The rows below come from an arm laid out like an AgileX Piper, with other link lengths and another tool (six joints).
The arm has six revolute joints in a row. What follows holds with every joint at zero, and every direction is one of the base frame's. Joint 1 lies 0.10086 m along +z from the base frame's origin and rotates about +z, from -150 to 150 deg. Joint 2 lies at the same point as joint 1 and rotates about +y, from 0 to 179.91 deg. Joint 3 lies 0.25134 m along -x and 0.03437 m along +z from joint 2 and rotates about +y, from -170 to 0 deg. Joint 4 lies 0.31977 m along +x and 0.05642 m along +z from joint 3 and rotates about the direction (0.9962, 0, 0.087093), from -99.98 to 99.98 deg. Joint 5 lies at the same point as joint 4 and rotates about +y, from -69.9 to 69.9 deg. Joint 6 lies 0.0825 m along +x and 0.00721 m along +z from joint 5 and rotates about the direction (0.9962, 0, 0.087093), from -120 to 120 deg. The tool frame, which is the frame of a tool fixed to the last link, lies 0.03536 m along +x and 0.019 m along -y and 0.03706 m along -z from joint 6; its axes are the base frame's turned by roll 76.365, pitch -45.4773 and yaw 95.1 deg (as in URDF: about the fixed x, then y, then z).
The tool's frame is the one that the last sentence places.
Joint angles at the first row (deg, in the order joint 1, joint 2, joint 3, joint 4, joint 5, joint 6):
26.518 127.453 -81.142 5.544 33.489 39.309
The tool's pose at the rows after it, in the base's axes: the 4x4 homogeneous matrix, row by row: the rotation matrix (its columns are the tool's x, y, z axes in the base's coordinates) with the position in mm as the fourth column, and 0 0 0 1 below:
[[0.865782 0.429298 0.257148 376.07], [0.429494 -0.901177 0.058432 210.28], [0.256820 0.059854 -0.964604 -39.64], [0 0 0 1]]
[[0.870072 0.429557 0.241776 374.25], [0.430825 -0.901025 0.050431 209.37], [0.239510 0.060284 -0.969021 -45.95], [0 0 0 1]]
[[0.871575 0.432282 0.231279 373.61], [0.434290 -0.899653 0.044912 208.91], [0.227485 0.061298 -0.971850 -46.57], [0 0 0 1]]
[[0.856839 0.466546 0.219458 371.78], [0.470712 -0.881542 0.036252 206.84], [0.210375 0.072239 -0.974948 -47.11], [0 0 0 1]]
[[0.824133 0.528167 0.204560 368.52], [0.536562 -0.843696 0.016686 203.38], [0.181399 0.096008 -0.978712 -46.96], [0 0 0 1]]
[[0.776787 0.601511 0.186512 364.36], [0.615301 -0.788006 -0.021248 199.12], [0.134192 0.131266 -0.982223 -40.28], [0 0 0 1]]
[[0.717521 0.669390 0.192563 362.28], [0.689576 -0.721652 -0.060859 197.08], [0.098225 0.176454 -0.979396 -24.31], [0 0 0 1]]
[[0.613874 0.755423 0.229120 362.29], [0.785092 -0.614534 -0.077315 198.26], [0.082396 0.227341 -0.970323 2.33], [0 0 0 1]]
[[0.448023 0.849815 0.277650 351.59], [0.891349 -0.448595 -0.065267 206.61], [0.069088 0.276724 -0.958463 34.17], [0 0 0 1]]
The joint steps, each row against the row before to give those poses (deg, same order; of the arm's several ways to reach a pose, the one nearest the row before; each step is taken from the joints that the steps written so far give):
0.000 0.780 -0.001 -0.205 -0.357 0.645
0.000 0.928 -0.139 -0.064 0.231 0.107
0.001 0.246 -0.251 -0.124 0.716 0.000
0.117 0.131 -0.089 -0.433 1.040 -1.724
0.367 -0.001 -0.001 -1.396 1.708 -2.664
0.680 -0.783 0.001 -2.802 3.255 -2.373
1.043 -1.988 0.001 -3.595 3.403 -1.840
1.507 -3.403 -0.002 -3.079 3.073 -4.656
3.188 -5.364 1.995 -2.318 2.153 -6.909

